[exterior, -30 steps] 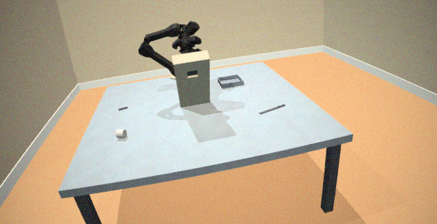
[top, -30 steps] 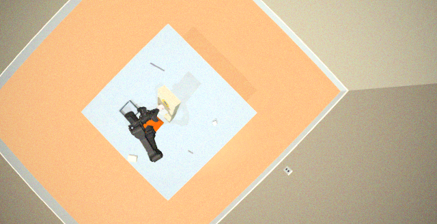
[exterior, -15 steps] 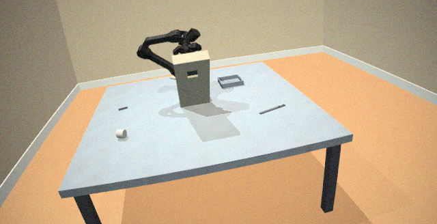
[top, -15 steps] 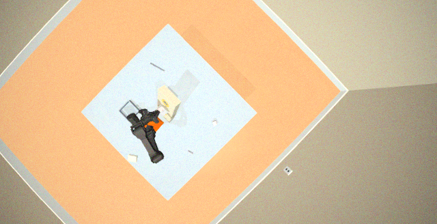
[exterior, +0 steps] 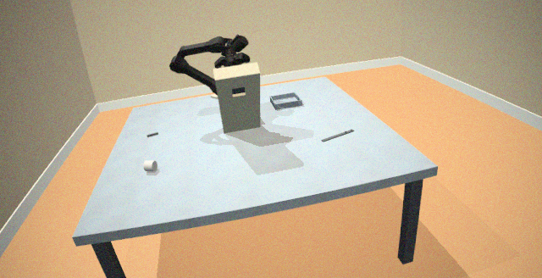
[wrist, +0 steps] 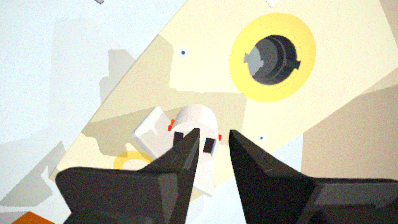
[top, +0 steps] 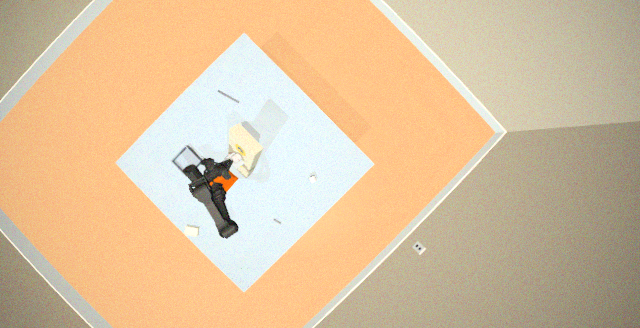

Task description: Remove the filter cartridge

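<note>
Now: gripper tip 10 mm short of the round white filter cartridge and 30 mm above it. Also, from my gripper tip: short dark strip (230 mm behind, 430 mm to the right, 250 mm below); then tray (270 mm behind, 320 mm to the left, 240 mm below).
</note>
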